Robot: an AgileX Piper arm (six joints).
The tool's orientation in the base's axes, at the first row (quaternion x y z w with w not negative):
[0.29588 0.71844 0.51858 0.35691]
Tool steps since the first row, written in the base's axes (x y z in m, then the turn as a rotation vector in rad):
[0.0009 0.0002 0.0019 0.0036 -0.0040 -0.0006]
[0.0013 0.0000 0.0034 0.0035 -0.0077 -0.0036]
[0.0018 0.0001 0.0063 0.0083 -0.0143 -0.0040]
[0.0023 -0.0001 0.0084 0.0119 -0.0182 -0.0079]
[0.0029 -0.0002 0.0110 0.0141 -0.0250 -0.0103]
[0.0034 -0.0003 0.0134 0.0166 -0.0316 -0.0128]
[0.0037 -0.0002 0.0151 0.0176 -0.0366 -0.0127]
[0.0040 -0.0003 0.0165 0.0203 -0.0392 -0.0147]
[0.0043 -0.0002 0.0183 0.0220 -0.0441 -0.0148]
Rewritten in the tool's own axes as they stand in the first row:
[-0.0007 0.0019 0.0005 -0.0051 -0.0015 0.0009]
[-0.0014 0.0033 0.0004 -0.0074 -0.0055 -0.0005]
[-0.0022 0.0062 0.0002 -0.0153 -0.0075 0.0000]
[-0.0031 0.0081 0.0001 -0.0196 -0.0121 0.0017]
[-0.0041 0.0106 0.0000 -0.0258 -0.0163 0.0003]
[-0.0049 0.0129 -0.0002 -0.0320 -0.0204 -0.0006]
[-0.0054 0.0146 -0.0002 -0.0365 -0.0217 -0.0025]
[-0.0059 0.0159 -0.0003 -0.0397 -0.0242 -0.0012]
[-0.0064 0.0177 -0.0004 -0.0446 -0.0256 -0.0024]

